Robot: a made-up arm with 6 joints.
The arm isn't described. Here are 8 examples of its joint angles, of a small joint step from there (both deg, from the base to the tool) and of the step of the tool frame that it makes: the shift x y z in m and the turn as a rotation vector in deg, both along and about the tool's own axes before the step.
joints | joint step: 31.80 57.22 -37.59 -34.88 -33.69 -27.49 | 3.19 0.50 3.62 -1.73 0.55 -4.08
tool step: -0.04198 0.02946 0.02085 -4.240 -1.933 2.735
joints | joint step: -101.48 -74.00 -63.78 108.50 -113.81 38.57 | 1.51 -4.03 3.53 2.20 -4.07 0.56
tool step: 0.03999 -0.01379 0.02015 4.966 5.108 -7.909
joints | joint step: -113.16 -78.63 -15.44 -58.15 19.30 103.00 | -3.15 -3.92 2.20 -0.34 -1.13 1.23
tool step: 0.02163 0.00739 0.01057 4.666 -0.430 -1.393
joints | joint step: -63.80 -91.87 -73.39 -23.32 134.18 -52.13 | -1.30 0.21 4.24 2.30 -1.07 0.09
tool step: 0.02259 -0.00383 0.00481 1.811 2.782 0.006
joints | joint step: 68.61 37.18 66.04 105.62 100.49 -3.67 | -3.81 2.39 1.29 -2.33 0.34 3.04
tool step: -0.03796 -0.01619 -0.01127 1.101 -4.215 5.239
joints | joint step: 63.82 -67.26 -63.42 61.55 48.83 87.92 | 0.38 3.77 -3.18 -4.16 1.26 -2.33
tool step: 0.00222 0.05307 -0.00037 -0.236 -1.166 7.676
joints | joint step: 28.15 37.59 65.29 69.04 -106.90 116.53 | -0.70 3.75 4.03 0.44 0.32 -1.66
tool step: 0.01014 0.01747 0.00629 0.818 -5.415 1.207
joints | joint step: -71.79 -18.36 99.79 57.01 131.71 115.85 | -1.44 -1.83 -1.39 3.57 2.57 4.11
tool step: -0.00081 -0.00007 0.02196 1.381 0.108 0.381
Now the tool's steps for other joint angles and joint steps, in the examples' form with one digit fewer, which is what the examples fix.
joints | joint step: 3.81 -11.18 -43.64 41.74 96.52 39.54 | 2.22 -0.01 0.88 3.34 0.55 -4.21
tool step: -0.0099 -0.0029 -0.0163 -6.45 1.41 -3.47
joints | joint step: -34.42 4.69 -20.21 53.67 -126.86 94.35 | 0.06 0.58 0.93 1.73 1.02 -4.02
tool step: 0.0012 0.0195 -0.0071 -3.33 0.07 0.15
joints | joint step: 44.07 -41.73 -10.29 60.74 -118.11 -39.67 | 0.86 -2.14 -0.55 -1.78 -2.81 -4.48
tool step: -0.0018 0.0389 -0.0293 -7.04 2.12 2.53
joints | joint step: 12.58 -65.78 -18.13 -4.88 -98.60 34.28 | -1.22 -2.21 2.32 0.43 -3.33 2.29
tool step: -0.0023 -0.0132 -0.0217 -0.13 4.40 -1.96
